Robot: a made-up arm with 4 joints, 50 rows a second.
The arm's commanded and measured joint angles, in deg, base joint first. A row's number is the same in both.
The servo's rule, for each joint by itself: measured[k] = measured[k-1] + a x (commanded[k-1-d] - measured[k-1]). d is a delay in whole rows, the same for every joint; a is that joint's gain. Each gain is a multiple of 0.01, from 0.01 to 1. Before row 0 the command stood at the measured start. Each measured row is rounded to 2 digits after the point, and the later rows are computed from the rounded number. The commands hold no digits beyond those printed.
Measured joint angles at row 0:
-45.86 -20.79 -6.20 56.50
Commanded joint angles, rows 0 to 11:
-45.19 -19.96 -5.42 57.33
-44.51 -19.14 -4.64 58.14
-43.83 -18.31 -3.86 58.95
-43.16 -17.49 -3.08 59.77
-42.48 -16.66 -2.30 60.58
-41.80 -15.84 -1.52 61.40
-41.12 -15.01 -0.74 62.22
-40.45 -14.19 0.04 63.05
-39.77 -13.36 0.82 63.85
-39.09 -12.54 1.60 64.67
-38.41 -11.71 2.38 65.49
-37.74 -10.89 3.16 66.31
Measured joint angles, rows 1 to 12:
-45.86 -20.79 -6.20 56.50
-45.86 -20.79 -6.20 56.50
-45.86 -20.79 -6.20 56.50
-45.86 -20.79 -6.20 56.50
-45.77 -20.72 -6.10 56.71
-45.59 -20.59 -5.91 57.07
-45.34 -20.41 -5.64 57.54
-45.03 -20.18 -5.31 58.10
-44.67 -19.90 -4.92 58.72
-44.27 -19.58 -4.48 59.39
-43.83 -19.21 -3.99 60.10
-43.36 -18.81 -3.47 60.84
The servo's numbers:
d 4
a 0.14 0.08 0.13 0.25

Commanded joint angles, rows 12 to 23:
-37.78 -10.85 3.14 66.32
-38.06 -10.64 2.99 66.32
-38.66 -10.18 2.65 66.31
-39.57 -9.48 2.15 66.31
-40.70 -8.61 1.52 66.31
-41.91 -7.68 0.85 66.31
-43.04 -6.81 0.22 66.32
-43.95 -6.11 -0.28 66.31
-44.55 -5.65 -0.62 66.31
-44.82 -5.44 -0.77 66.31
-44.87 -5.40 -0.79 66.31
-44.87 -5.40 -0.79 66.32
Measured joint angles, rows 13 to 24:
-42.86 -18.37 -2.91 61.59
-42.33 -17.90 -2.32 62.36
-41.78 -17.40 -1.71 63.14
-41.21 -16.88 -1.08 63.93
-40.73 -16.40 -0.53 64.53
-40.36 -15.94 -0.07 64.98
-40.12 -15.48 0.28 65.31
-40.04 -15.00 0.52 65.56
-40.13 -14.49 0.65 65.75
-40.38 -13.95 0.68 65.89
-40.75 -13.38 0.62 66.00
-41.20 -12.80 0.50 66.08

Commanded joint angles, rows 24 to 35:
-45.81 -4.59 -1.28 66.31
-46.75 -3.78 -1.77 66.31
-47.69 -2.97 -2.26 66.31
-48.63 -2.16 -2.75 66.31
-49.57 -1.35 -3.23 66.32
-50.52 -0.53 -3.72 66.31
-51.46 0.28 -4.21 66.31
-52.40 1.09 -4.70 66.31
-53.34 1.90 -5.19 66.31
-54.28 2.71 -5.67 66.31
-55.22 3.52 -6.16 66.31
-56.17 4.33 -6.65 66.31
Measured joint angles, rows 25 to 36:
-41.67 -12.23 0.35 66.14
-42.11 -11.69 0.20 66.18
-42.50 -11.19 0.07 66.21
-42.83 -10.73 -0.04 66.24
-43.25 -10.24 -0.20 66.26
-43.74 -9.72 -0.40 66.27
-44.29 -9.18 -0.64 66.28
-44.90 -8.62 -0.91 66.29
-45.55 -8.04 -1.21 66.30
-46.25 -7.44 -1.54 66.30
-46.98 -6.82 -1.89 66.30
-47.74 -6.19 -2.26 66.30

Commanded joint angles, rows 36 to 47:
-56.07 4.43 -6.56 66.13
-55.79 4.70 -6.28 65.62
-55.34 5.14 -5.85 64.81
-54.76 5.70 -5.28 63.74
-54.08 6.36 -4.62 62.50
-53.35 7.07 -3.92 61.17
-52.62 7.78 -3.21 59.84
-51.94 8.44 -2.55 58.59
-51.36 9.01 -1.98 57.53
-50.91 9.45 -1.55 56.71
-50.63 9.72 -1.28 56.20
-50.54 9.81 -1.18 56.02
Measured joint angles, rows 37 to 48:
-48.52 -5.54 -2.64 66.30
-49.33 -4.88 -3.03 66.30
-50.15 -4.21 -3.44 66.30
-50.99 -3.53 -3.86 66.30
-51.70 -2.89 -4.21 66.26
-52.27 -2.28 -4.48 66.10
-52.70 -1.69 -4.66 65.78
-52.99 -1.10 -4.74 65.27
-53.14 -0.50 -4.72 64.58
-53.17 0.11 -4.62 63.73
-53.09 0.72 -4.44 62.76
-52.93 1.34 -4.19 61.72

